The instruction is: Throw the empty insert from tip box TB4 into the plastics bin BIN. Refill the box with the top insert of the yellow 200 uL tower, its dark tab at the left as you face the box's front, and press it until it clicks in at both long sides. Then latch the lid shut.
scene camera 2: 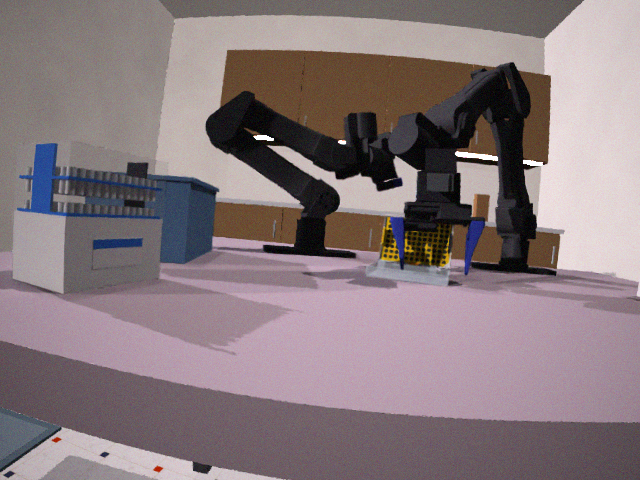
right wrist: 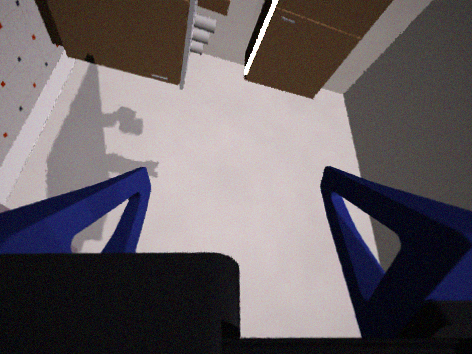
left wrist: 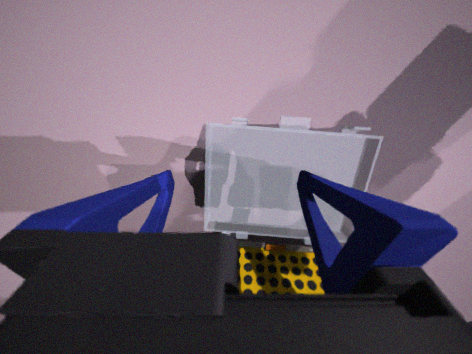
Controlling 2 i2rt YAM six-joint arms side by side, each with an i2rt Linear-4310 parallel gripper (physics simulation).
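Frame: origin at the left arm's base, x ahead, y left, z up, level; centimetres.
Seen in the pictures: left gripper, fingertip midpoint: (scene camera 2: 433,272) (left wrist: 235,177); right gripper, fingertip midpoint: (scene camera 2: 394,164) (right wrist: 235,176); left arm's base at its link origin: (scene camera 2: 512,270); right arm's base at its link origin: (scene camera 2: 308,253).
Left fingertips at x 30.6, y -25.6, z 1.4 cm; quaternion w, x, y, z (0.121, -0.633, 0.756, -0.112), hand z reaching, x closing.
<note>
Offsets run from my left fingertips to a thing's top centre. "*": to the spot under its first point.
A tip box shows a yellow, hole-covered insert face {* dx -6.7, dy +0.2, dz +3.0 cm} (scene camera 2: 429,249) (left wrist: 280,270) that looks steeply raised in scene camera 2. Its clear lid {dx -1.2, dy -3.5, dz +1.4 cm} (scene camera 2: 423,277) (left wrist: 295,170) is open, low on the table side nearer scene camera 2. Box label and the insert's dark tab cannot be made out. My left gripper (scene camera 2: 434,271) (left wrist: 235,177) is open and empty, pointing down; its fingers overlap the box and lid in view, and its body hides part of the insert. My right gripper (scene camera 2: 395,182) (right wrist: 235,176) is open and empty, raised above the table. The tower and BIN cannot be identified.
A white block with a blue rack of tubes {dx +25.0, dy -37.6, dz +11.0 cm} (scene camera 2: 112,255) stands at the left in scene camera 2, with a blue lidded container {dx +0.2, dy -45.1, dz +10.6 cm} (scene camera 2: 188,222) behind it. The table's front edge (scene camera 2: 320,410) runs across below. Brown cabinets (scene camera 2: 330,85) hang on the back wall.
</note>
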